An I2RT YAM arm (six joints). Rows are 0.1 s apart.
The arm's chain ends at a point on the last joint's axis. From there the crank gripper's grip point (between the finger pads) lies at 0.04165 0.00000 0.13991 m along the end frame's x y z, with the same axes.
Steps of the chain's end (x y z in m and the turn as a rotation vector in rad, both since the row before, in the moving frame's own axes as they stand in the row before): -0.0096, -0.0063, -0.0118, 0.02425, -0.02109, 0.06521; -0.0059, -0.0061, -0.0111, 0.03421, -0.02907, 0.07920; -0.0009, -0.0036, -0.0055, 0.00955, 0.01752, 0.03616; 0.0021, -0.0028, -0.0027, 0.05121, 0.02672, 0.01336; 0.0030, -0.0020, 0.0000, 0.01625, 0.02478, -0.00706; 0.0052, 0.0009, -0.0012, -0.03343, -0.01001, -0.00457
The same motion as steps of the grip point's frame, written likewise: -0.0125, -0.0071, -0.0110, 0.02425, -0.02109, 0.06521; -0.0099, -0.0078, -0.0100, 0.03421, -0.02907, 0.07920; 0.0015, -0.0034, -0.0063, 0.00955, 0.01752, 0.03616; 0.0059, -0.0094, -0.0040, 0.05121, 0.02672, 0.01336; 0.0064, -0.0046, -0.0011, 0.01625, 0.02478, -0.00706; 0.0038, 0.0054, -0.0009, -0.03343, -0.01001, -0.00457
